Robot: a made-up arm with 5 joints. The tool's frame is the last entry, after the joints. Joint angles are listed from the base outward. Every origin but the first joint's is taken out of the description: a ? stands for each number. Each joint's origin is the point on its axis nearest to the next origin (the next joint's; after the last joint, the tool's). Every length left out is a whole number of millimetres.
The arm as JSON. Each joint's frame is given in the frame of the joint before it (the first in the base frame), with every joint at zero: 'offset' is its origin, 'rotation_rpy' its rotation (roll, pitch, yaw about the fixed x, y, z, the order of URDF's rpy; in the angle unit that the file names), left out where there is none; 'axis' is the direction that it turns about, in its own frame. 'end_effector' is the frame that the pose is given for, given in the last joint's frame.
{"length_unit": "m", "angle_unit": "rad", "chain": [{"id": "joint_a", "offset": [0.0, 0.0, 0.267], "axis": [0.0, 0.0, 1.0]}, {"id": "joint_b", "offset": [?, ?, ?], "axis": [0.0, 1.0, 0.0]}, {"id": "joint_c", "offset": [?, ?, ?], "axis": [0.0, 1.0, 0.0]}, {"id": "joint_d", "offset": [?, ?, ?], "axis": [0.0, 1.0, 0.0]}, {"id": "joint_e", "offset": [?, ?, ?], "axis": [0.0, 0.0, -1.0]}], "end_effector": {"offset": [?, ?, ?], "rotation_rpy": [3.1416, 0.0, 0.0]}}
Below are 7 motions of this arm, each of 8 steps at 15 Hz.
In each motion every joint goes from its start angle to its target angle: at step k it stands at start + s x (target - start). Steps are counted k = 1, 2, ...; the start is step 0. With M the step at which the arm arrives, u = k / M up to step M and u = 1 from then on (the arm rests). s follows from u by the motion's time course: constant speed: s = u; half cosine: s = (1 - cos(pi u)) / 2; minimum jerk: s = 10 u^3 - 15 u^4 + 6 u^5.
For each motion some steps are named. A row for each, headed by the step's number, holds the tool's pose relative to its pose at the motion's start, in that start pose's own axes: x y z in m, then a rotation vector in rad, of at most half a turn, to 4 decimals.
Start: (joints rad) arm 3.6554 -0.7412 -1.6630 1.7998 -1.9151
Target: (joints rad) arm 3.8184 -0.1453 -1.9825 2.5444 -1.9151
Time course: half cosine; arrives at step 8
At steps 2, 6, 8:
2: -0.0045 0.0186 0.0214 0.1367 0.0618 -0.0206
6: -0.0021 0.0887 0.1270 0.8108 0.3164 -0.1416
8: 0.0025 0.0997 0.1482 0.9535 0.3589 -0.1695

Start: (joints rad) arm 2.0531 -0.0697 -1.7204 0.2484 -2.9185
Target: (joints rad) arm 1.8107 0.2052 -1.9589 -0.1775 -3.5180
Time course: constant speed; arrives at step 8
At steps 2, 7, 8:
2: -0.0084 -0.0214 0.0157 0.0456 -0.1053 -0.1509
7: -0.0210 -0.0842 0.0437 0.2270 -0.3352 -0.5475
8: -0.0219 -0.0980 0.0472 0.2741 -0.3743 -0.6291

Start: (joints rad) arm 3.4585 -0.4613 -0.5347 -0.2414 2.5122
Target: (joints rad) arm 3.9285 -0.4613 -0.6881 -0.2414 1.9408
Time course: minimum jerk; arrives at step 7
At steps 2, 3, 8:
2: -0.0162 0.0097 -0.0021 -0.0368 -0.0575 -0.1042
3: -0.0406 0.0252 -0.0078 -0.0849 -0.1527 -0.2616
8: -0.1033 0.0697 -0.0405 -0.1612 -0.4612 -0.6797

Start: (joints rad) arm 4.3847 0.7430 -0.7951 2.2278 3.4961
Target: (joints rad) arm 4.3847 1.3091 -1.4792 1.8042 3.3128
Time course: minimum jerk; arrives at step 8
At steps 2, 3, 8:
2: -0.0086 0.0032 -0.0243 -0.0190 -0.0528 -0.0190
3: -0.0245 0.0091 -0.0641 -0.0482 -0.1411 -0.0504
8: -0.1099 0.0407 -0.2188 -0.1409 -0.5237 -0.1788

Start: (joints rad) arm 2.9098 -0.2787 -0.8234 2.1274 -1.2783
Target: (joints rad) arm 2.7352 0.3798 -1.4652 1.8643 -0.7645
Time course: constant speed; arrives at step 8
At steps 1, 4, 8:
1: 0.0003 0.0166 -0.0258 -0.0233 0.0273 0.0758
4: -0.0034 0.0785 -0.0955 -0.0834 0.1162 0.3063
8: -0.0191 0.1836 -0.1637 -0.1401 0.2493 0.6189

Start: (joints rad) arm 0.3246 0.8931 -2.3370 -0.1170 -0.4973
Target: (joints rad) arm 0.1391 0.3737 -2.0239 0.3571 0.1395
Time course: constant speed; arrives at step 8
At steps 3, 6, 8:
3: 0.0357 0.0671 -0.0341 -0.0276 -0.1192 0.2427
6: 0.0666 0.1243 -0.0828 -0.0835 -0.2316 0.4906
8: 0.0843 0.1556 -0.1221 -0.1361 -0.3010 0.6578

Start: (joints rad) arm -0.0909 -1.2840 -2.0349 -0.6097 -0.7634
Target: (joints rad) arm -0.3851 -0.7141 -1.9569 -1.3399 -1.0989
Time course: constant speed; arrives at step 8
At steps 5, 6, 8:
5: -0.1027 -0.1833 -0.0489 0.0473 0.1356 -0.3358
6: -0.1273 -0.2120 -0.0679 0.0540 0.1647 -0.4019
8: -0.1792 -0.2590 -0.1133 0.0645 0.2250 -0.5330

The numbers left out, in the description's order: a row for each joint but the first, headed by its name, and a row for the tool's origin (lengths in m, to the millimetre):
joint_b: 0.0 0.0 0.0
joint_c: 0.061 0.0 0.326
joint_d: 0.056 0.0 -0.248
joint_e: 0.07 0.0 -0.089
tool: 0.0 0.0 0.0

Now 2 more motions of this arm.
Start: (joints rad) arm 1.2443 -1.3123 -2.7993 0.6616 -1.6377
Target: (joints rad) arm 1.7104 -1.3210 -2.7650 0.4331 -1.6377
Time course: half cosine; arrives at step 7
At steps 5, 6, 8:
5: -0.2329 -0.0468 -0.0240 -0.1527 -0.1548 0.3502
6: -0.2702 -0.0633 -0.0311 -0.1776 -0.1870 0.4078
8: -0.2832 -0.0698 -0.0338 -0.1863 -0.1989 0.4282

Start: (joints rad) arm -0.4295 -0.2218 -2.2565 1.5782 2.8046
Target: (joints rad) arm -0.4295 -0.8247 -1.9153 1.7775 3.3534
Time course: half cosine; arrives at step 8
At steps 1, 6, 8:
1: 0.0051 0.0018 -0.0084 0.0008 -0.0022 0.0209
6: 0.1445 0.0506 -0.1534 0.0055 -0.0535 0.4683
8: 0.1743 0.0611 -0.1715 0.0040 -0.0631 0.5486

